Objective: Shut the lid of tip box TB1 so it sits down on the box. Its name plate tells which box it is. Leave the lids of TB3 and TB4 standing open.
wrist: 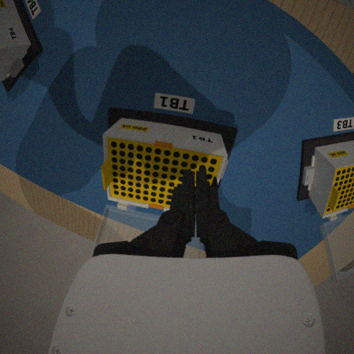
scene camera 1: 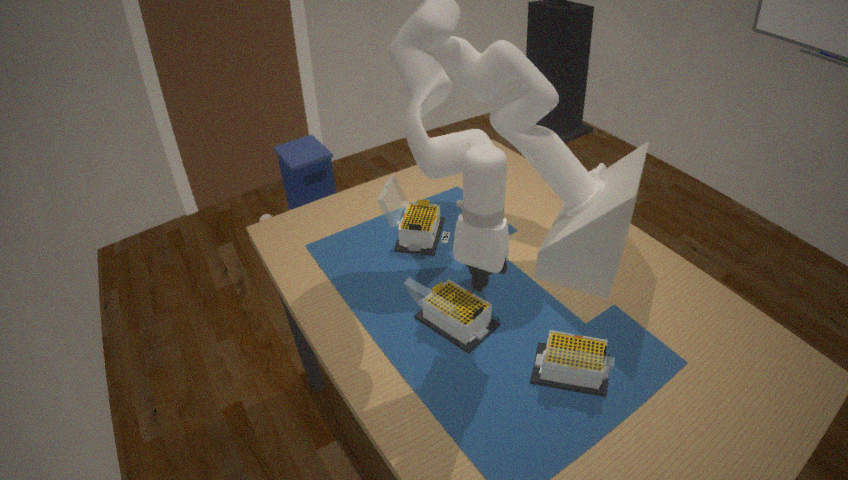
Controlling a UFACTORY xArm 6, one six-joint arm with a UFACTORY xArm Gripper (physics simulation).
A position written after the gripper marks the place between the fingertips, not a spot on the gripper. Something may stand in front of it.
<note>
In view: the gripper (scene camera 1: 479,287) and a blue mat (wrist: 269,76).
The gripper is seen too in the wrist view (wrist: 195,184).
</note>
